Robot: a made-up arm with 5 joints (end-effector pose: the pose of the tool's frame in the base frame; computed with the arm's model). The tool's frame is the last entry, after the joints.
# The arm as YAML. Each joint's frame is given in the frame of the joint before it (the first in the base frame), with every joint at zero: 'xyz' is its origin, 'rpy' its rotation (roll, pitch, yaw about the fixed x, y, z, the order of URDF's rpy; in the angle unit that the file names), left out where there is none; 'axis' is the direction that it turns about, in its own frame. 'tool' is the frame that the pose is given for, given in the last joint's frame.
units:
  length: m
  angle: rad
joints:
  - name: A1
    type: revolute
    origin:
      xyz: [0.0, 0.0, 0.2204]
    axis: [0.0, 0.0, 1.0]
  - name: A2
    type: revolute
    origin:
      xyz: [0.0, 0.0, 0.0]
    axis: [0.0, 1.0, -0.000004]
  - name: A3
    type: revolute
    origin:
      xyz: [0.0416, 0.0, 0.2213]
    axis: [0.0, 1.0, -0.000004]
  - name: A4
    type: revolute
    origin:
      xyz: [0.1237, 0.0, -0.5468]
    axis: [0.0, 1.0, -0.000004]
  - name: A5
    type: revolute
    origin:
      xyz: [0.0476, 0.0, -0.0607]
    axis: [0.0, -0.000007, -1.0]
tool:
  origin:
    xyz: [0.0, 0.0, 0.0]
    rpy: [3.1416, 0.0, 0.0]
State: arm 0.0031 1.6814 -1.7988 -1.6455 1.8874
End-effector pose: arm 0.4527 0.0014 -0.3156 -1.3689 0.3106 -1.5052
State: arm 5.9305 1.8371 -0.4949 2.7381 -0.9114
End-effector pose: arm -0.2638 0.0971 -0.0481 0.8235 -0.5170 1.6476
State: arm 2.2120 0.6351 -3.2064 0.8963 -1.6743
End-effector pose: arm -0.2460 0.3296 0.9546 1.4661 0.1029 -2.5112
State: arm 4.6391 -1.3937 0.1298 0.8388 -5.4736
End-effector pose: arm -0.0305 -0.4154 0.2174 -2.8249 -0.2885 -2.5001
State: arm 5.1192 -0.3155 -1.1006 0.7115 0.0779
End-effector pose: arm 0.2397 -0.5564 0.4662 -3.0755 -0.7020 -1.2661
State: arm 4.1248 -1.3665 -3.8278 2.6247 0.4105
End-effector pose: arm 0.3562 0.5348 0.0198 -0.2515 -0.5194 1.4608
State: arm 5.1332 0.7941 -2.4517 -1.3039 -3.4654
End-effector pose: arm 0.2798 -0.6253 0.5847 -0.0579 0.1706 -1.4787
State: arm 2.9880 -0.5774 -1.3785 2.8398 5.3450
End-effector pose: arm -0.3534 0.0547 0.6733 -2.3646 0.4748 -2.1596
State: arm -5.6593 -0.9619 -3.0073 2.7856 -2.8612
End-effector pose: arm -0.4625 -0.3329 0.6812 2.5454 1.0969 3.1139
